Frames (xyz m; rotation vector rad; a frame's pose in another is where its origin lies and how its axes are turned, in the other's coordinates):
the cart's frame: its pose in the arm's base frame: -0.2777 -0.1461 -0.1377 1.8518 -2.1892 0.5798
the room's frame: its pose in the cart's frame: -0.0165 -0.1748 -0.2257 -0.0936 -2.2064 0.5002
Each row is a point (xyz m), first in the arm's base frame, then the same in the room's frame.
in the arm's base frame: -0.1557 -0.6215 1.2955
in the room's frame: -1.3169 0.0090 -0.2188
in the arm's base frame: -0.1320 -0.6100 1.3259
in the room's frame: -1.3439 -0.0034 -0.1917
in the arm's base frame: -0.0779 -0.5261 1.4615
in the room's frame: -1.4525 0.0005 -0.0630
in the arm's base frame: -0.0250 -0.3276 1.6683
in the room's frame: -1.5966 0.0600 0.1833
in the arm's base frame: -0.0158 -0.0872 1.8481
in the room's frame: -1.7008 0.1709 0.4422
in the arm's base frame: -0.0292 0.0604 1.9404
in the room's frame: -1.7465 0.2535 0.5891
